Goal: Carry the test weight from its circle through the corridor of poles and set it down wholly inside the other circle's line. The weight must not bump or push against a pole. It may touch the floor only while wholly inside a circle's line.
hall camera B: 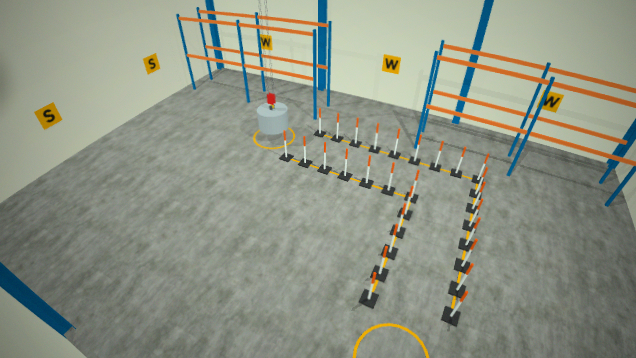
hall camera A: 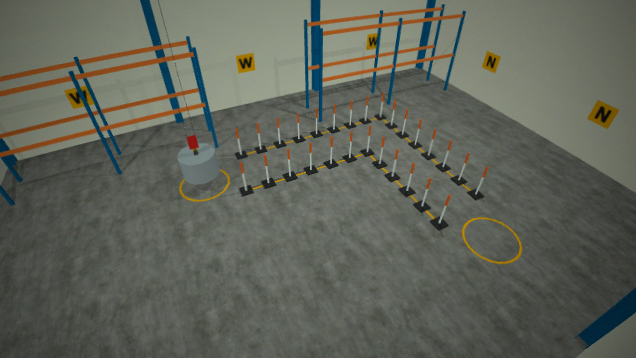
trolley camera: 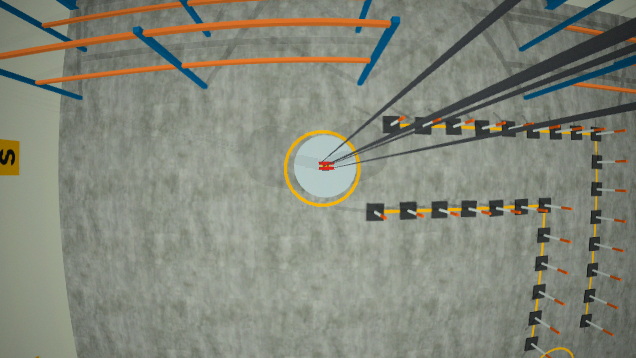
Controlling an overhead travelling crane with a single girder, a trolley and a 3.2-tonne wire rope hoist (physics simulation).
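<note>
The test weight, a light grey cylinder, hangs upright a little above the floor over its yellow circle. In the trolley camera view it sits toward the circle's right side. My gripper, the hook under the red block, is shut on the weight at its top centre. The corridor is two rows of orange and white poles with an L-shaped bend; its near end has one pole and another pole. The other circle lies beyond the far end.
A blue and orange rack stands by the W wall near the weight. A second rack stands along the same wall, behind the corridor's bend. The hoist ropes run up to the right in the trolley camera view.
</note>
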